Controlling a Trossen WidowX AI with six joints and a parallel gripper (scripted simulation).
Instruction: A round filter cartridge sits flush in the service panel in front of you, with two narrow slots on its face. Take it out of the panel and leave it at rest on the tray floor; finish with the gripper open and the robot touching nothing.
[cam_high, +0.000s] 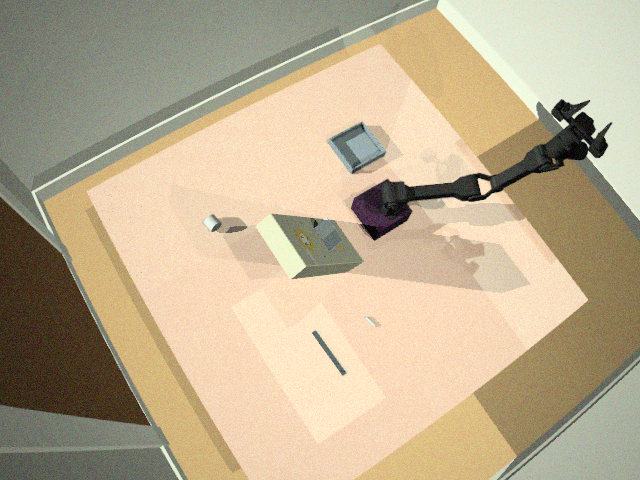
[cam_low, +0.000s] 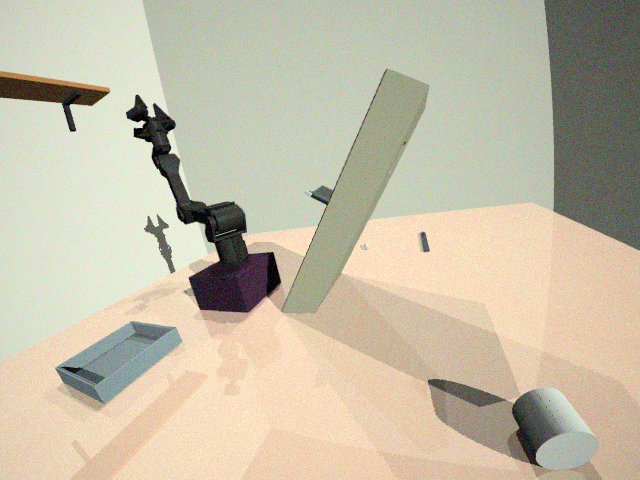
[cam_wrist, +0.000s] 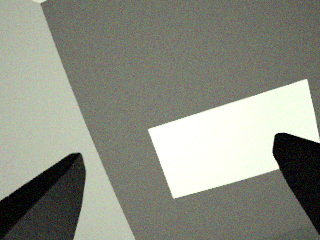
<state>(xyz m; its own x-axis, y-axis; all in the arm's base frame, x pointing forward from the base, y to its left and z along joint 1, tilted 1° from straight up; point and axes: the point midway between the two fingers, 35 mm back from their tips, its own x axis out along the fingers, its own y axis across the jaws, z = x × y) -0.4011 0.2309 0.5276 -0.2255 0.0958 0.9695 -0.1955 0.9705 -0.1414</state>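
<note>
Right now my gripper tip is 780 mm short of the round filter cartridge, 260 mm to the left of it and 370 mm above it. Also, from my gripper tip: blue-grey tray (330 mm ahead, 520 mm to the right, 630 mm below).
</note>
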